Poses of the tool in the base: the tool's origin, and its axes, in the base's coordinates. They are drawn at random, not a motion.
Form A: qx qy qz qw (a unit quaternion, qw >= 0); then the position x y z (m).
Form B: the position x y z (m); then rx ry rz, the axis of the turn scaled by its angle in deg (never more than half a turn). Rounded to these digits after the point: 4 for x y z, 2 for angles.
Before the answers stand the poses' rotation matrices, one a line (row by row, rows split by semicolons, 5 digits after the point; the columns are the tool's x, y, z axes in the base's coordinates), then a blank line. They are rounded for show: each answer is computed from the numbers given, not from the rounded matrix.
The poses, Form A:
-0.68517 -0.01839 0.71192 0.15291 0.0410 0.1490 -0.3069
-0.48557 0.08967 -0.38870 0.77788 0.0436 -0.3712 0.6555
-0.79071 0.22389 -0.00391 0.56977 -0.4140 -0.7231 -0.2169
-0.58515 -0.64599 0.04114 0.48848 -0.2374 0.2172 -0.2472
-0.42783 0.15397 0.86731 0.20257 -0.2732 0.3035 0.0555
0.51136 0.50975 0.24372 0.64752 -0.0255 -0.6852 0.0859
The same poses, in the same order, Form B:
-0.01433 -0.19252 -0.98119; 0.24292 -0.95256 0.18335; -0.96994 -0.23572 0.06041
0.68174 0.51764 0.51699; -0.69180 0.22627 0.68572; 0.23798 -0.82514 0.51236
0.89972 -0.34961 0.26131; -0.35852 -0.25047 0.89929; -0.24895 -0.90279 -0.35070
0.16202 0.71580 -0.67925; 0.79619 0.31182 0.51851; 0.58296 -0.62481 -0.51939
-0.55186 -0.48312 -0.67974; 0.21963 -0.87052 0.44041; -0.80450 0.09375 0.58651
0.36152 0.20570 0.90939; 0.83695 0.35823 -0.41375; -0.41088 0.91069 -0.04265

0.0410 0.1490 -0.3069 -112.60 -3.02 117.00
0.0436 -0.3712 0.6555 -60.17 11.11 -48.16
-0.4140 -0.7231 -0.2169 -106.35 30.11 -0.53
-0.2374 0.2172 -0.2472 -81.49 -89.96 5.73
-0.2732 0.3035 0.0555 -68.43 24.63 138.72
-0.0255 -0.6852 0.0859 66.63 66.42 31.76

